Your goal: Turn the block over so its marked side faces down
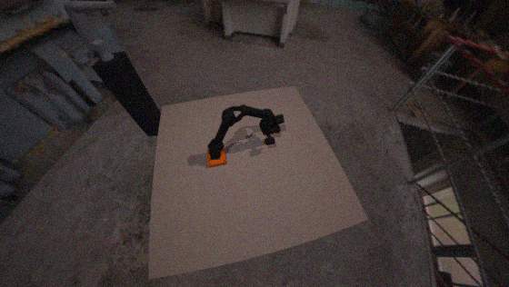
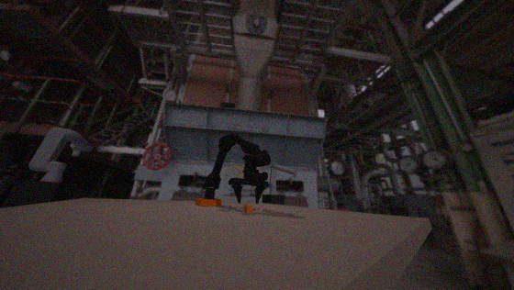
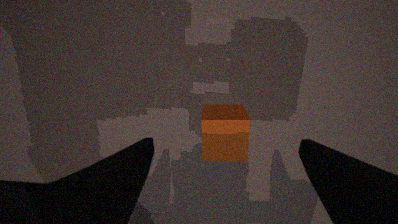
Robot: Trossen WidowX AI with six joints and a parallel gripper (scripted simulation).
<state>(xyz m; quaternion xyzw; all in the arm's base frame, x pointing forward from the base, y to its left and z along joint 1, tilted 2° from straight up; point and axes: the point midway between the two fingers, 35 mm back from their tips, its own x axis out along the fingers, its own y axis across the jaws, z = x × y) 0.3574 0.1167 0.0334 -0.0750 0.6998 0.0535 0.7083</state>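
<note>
Now: the orange block 2 cm below my gripper tip and 1 cm behind it.
</note>
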